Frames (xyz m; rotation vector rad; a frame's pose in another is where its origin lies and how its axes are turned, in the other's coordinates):
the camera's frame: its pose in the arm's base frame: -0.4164 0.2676 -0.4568 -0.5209 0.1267 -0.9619
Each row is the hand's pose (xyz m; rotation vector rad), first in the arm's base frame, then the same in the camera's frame.
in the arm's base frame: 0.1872 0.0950 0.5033 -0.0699 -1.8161 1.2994
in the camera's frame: 0.6054 -0.0850 0.9707 1.1455 -2.3423 1.3715
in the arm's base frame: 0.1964 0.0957 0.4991 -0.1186 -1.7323 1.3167
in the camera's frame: 0.6096 -0.0758 0.9703 1.0619 -2.2890 1.4345
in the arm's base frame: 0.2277 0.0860 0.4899 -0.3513 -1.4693 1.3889
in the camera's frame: 0.6343 -0.0524 0.9690 0.7035 -2.1609 1.6131
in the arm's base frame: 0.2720 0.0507 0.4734 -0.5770 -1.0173 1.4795
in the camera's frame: 0.6862 -0.0276 0.9563 0.2610 -1.8495 1.8737
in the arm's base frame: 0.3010 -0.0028 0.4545 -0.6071 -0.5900 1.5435
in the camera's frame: 0.7439 -0.0214 0.9298 0.0227 -1.4643 2.1061
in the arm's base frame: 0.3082 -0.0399 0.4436 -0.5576 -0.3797 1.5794
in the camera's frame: 0.7767 -0.0279 0.9090 -0.0351 -1.2451 2.2300
